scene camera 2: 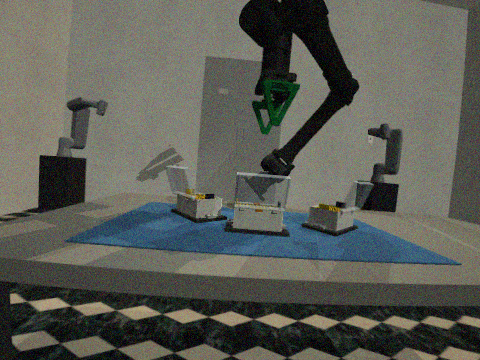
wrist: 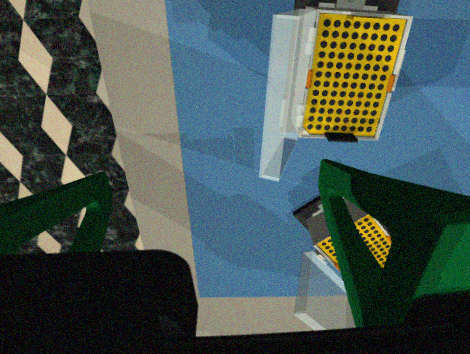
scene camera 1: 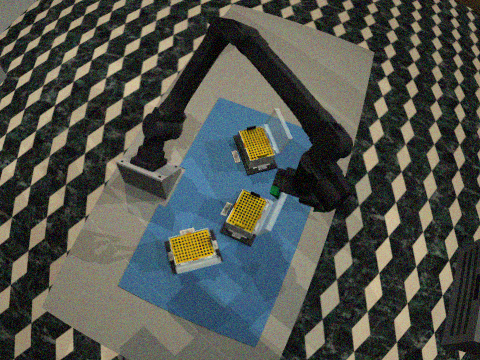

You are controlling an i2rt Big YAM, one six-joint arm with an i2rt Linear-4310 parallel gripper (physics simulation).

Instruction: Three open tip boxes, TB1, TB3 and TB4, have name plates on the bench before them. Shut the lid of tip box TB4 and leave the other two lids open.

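Frame: origin at the arm's base, x back, y up, z left, level; centimetres.
Seen in the pictures: gripper, fingertip midpoint: [scene camera 2: 269, 130] [wrist: 213, 178] [scene camera 1: 296, 203]; arm's base at its link origin: [scene camera 1: 148, 163].
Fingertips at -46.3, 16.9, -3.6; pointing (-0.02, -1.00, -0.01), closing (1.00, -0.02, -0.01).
Pixels of each thing's top centre, then the offset from my fingertips to it, as dx, dy, dz. Level surfaces: height alone.
- middle tip box at its top centre: [wrist: 356, 85] [scene camera 2: 258, 200] [scene camera 1: 247, 208] +12.0, -16.3, +0.9
- TB1 at its top centre: [wrist: 366, 262] [scene camera 2: 333, 203] [scene camera 1: 257, 140] +17.4, -16.3, +24.4
- blue mat at its surface level: dy -23.7
TB4, the middle tip box [scene camera 1: 245, 212] [scene camera 2: 258, 220] [wrist: 350, 75], holds a yellow rack. Its clear lid [scene camera 1: 276, 212] [scene camera 2: 262, 189] [wrist: 277, 90] stands open on the side away from its name plate [scene camera 1: 227, 208]. TB1 [scene camera 1: 256, 144] [scene camera 2: 331, 218] [wrist: 372, 232] has its lid [scene camera 1: 280, 131] [scene camera 2: 362, 194] open. TB3 [scene camera 1: 193, 247] [scene camera 2: 199, 206] has its lid [scene camera 2: 178, 179] open. The plates' lettering is too small to read. My gripper [scene camera 1: 293, 200] [scene camera 2: 270, 128] [wrist: 213, 178] is open and empty, high above the mat, on TB4's lid side towards TB1. One finger partly hides TB1 in the wrist view.
The boxes stand on a blue mat [scene camera 1: 225, 320] [scene camera 2: 150, 240] on a beige bench [scene camera 1: 100, 280] [scene camera 2: 240, 282]. My arm's base [scene camera 1: 150, 177] is on the name plate side. The arm passes over the bench beyond TB1. Two grey robot arms [scene camera 2: 80, 125] [scene camera 2: 393, 150] stand in the background.
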